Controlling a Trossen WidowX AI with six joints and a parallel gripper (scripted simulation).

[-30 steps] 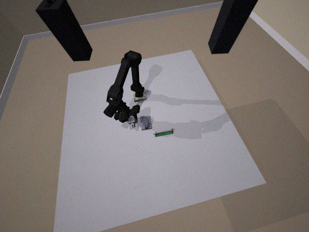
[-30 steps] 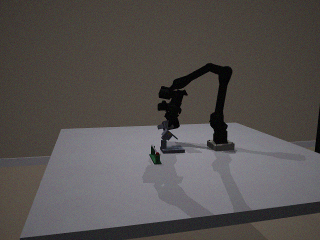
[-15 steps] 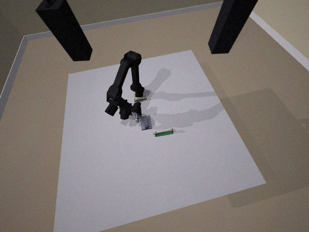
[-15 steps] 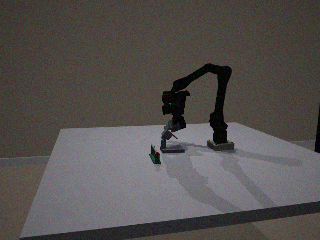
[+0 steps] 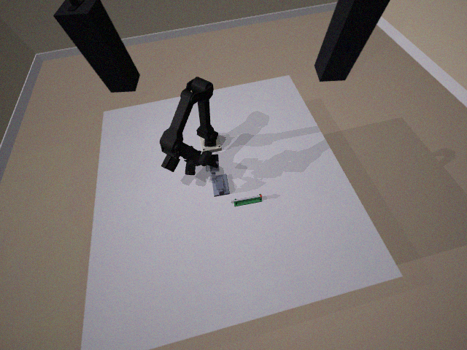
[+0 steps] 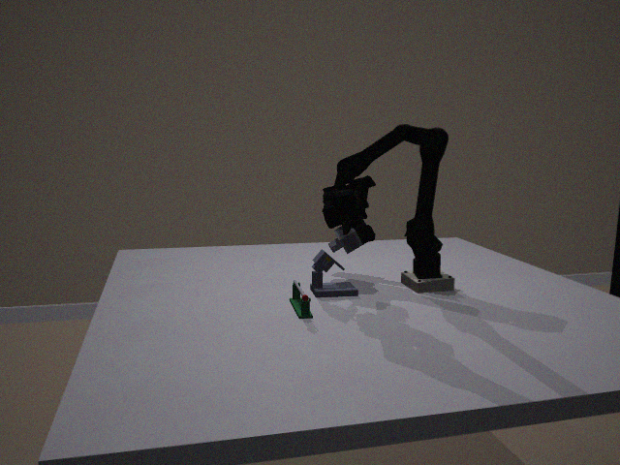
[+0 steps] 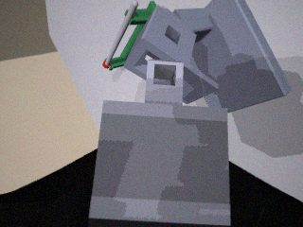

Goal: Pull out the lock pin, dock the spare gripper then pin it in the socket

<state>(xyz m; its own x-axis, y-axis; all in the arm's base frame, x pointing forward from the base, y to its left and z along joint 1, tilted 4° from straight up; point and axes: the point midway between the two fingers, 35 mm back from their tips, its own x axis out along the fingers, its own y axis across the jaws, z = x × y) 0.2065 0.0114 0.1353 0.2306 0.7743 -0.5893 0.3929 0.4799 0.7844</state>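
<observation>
My gripper tip is 130 mm short of the green cradle, 150 mm to the right of it and 110 mm above it. Also, from my gripper tip: spare gripper: 10 mm to the right, 10 mm above; then grey mount: 60 mm ahead, 20 mm to the left, 80 mm below.
</observation>
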